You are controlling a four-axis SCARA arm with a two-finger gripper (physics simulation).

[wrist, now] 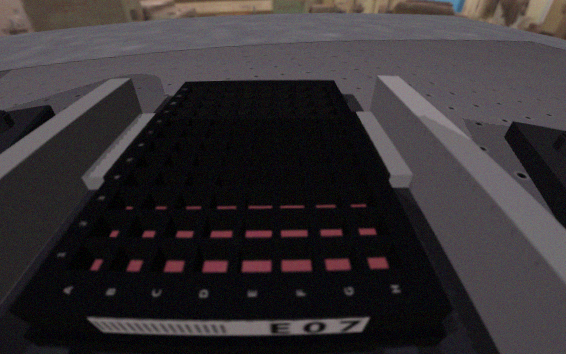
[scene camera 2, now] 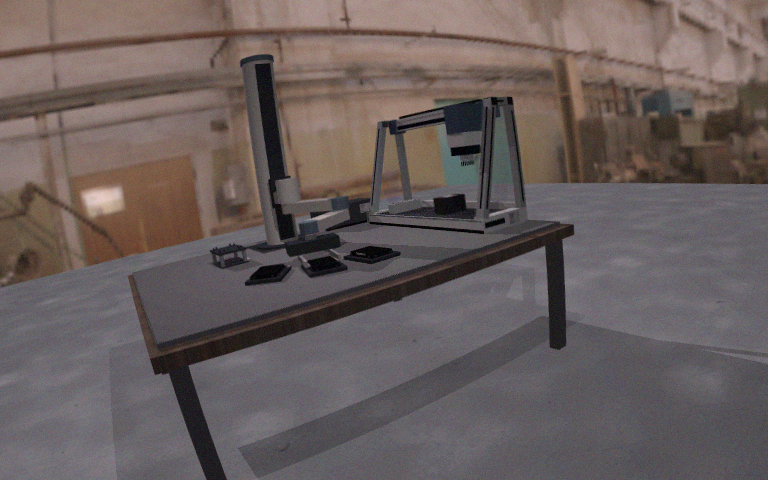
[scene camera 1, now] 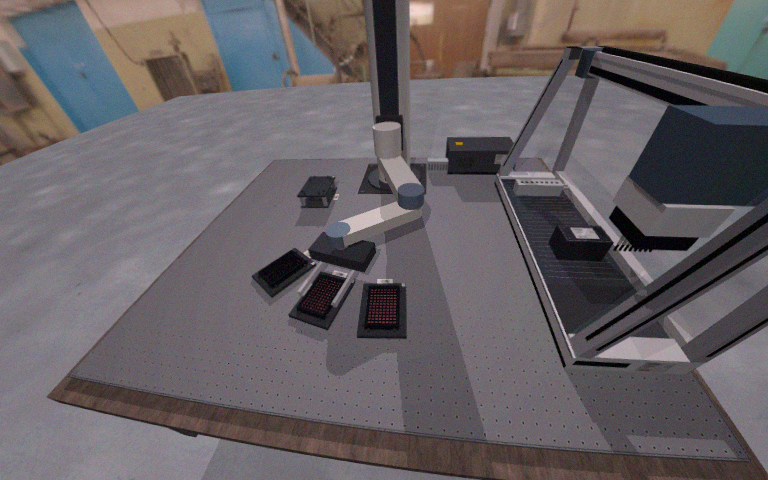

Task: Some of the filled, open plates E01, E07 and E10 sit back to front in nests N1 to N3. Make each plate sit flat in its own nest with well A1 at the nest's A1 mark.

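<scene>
Filled plate E07 (scene camera 1: 322,294) (scene camera 2: 323,263) (wrist: 250,150) is in the middle nest (scene camera 1: 308,318) (scene camera 2: 328,273). It looks level; whether it is fully down is hard to tell. Its label faces the wrist camera, with A1 at the near left corner. My gripper (scene camera 1: 318,297) (scene camera 2: 322,260) (wrist: 254,98) is shut on E07, one pad against each long side. A dark plate (scene camera 1: 283,266) (scene camera 2: 269,272) lies in the left nest, its contents not visible. A red-filled plate (scene camera 1: 383,305) (scene camera 2: 370,252) lies in the right nest. Their names and the nests' A1 marks are unreadable.
A dark stand (scene camera 1: 318,189) (scene camera 2: 228,253) is at the back left. A black box (scene camera 1: 478,155) is behind, right of the arm's column (scene camera 1: 388,62) (scene camera 2: 263,147). On the right stands a gantry frame (scene camera 1: 576,124) (scene camera 2: 378,164), with a black block (scene camera 1: 580,243) (scene camera 2: 449,203) on its deck.
</scene>
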